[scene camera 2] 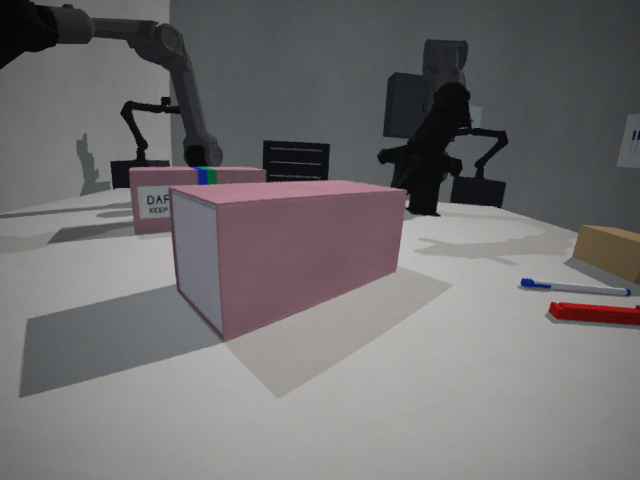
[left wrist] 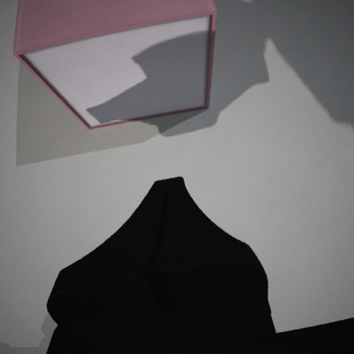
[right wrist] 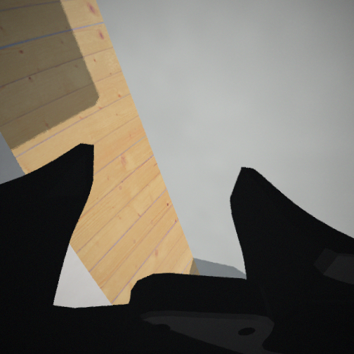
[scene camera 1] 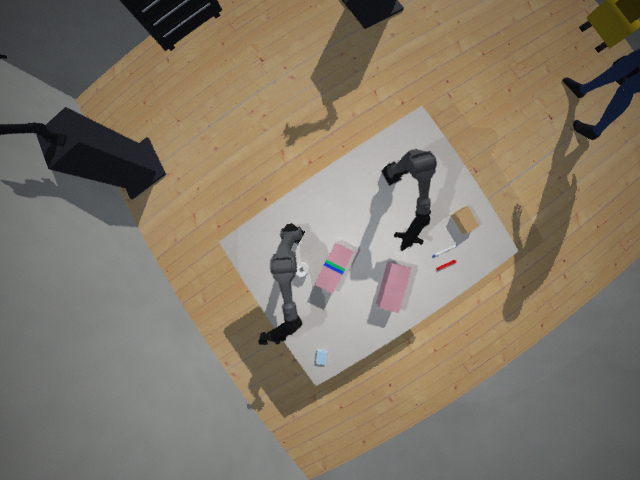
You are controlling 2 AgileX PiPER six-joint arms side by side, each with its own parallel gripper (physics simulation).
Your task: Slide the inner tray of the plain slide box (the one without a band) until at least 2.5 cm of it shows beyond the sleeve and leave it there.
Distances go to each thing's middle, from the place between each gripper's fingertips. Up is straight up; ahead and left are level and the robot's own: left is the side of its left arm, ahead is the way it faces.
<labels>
Right now my left hand is 220 mm to the right of the white-blue pen (scene camera 2: 524,282), 150 mm short of it and 70 mm above it.
I see my right gripper 1010 mm to the right of the white-blue pen, 210 mm above it and 120 mm short of it.
</labels>
